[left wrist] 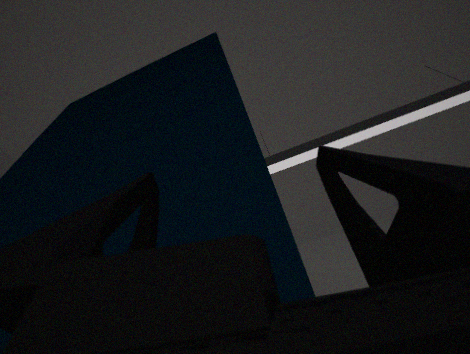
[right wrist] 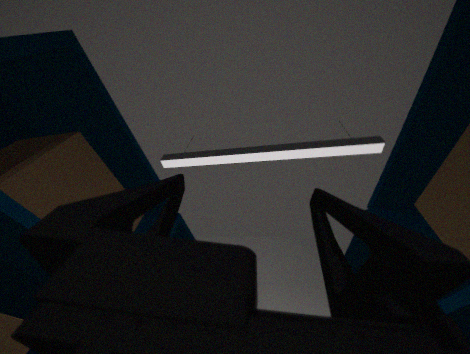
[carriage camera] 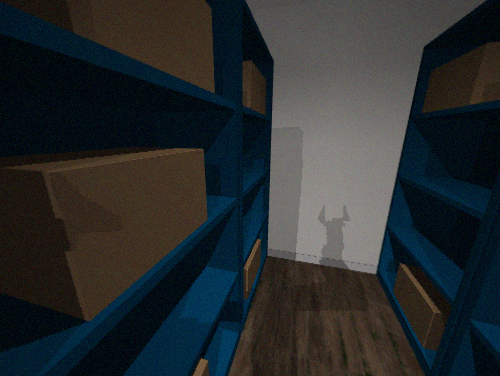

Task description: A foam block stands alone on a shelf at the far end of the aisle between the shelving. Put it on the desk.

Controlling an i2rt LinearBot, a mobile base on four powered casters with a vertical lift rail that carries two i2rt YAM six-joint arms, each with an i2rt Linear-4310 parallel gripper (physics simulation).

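Places are measured from the left arm's base along level axes (x up, y right, z ahead), in metres.
Pixels of known places: left gripper, between the fingertips: point(left wrist: 237, 168); right gripper, between the fingertips: point(right wrist: 247, 188).
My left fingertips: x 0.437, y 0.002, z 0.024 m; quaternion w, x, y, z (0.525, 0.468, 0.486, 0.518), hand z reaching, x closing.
Behind a point stands the place of what it marks.
The foam block and the desk do not show in these views. Blue shelving stands on both sides of the aisle: the left shelving point(carriage camera: 232, 150) {z 0.894, x 0.335, y 0.263 m} is close, and the right shelving point(carriage camera: 390, 250) {z 1.458, x -0.600, y 1.634 m} runs toward the far wall. My left gripper point(left wrist: 237, 168) {z 0.024, x 0.437, y 0.002 m} is open with its fingers wide apart, tilted upward beside a dark blue shelving panel point(left wrist: 200, 125) {z 0.065, x 0.567, y -0.023 m}. My right gripper point(right wrist: 247, 188) {z 0.043, x 0.433, y 0.631 m} is open with nothing between its fingers, tilted up toward the ceiling between the two shelving sides.
A large cardboard box point(carriage camera: 135, 230) {z 0.312, x 0.211, y 0.086 m} sits close on a left shelf. Other boxes stand on the upper left shelf point(carriage camera: 150, 45) {z 0.421, x 0.600, y 0.119 m}, the upper right shelf point(carriage camera: 455, 82) {z 1.105, x 0.689, y 1.485 m} and the low right shelf point(carriage camera: 417, 305) {z 0.916, x -0.645, y 1.428 m}. The wood floor point(carriage camera: 320, 325) {z 0.995, x -0.897, y 0.857 m} leads to a pale wall point(carriage camera: 345, 125) {z 1.652, x 0.481, y 1.172 m}. A ceiling lamp point(right wrist: 275, 153) {z 0.499, x 1.180, y 0.810 m} hangs above.
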